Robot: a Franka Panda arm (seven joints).
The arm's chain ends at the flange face. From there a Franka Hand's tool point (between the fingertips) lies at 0.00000 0.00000 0.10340 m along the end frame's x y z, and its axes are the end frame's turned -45 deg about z.
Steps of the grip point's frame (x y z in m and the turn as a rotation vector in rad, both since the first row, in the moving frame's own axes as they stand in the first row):
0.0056, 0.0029, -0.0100, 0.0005, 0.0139, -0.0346
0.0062, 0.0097, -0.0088, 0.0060, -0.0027, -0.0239
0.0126, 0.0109, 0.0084, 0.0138, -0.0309, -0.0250
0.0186, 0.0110, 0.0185, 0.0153, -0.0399, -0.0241
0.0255, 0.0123, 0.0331, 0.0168, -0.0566, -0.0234
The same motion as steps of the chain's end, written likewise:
0.0050, -0.0008, -0.0100, 0.0102, 0.0095, -0.0346
0.0119, 0.0027, -0.0088, 0.0023, -0.0062, -0.0239
0.0199, -0.0025, 0.0085, -0.0121, -0.0316, -0.0250
0.0249, -0.0072, 0.0186, -0.0174, -0.0390, -0.0241
0.0321, -0.0123, 0.0333, -0.0281, -0.0519, -0.0234

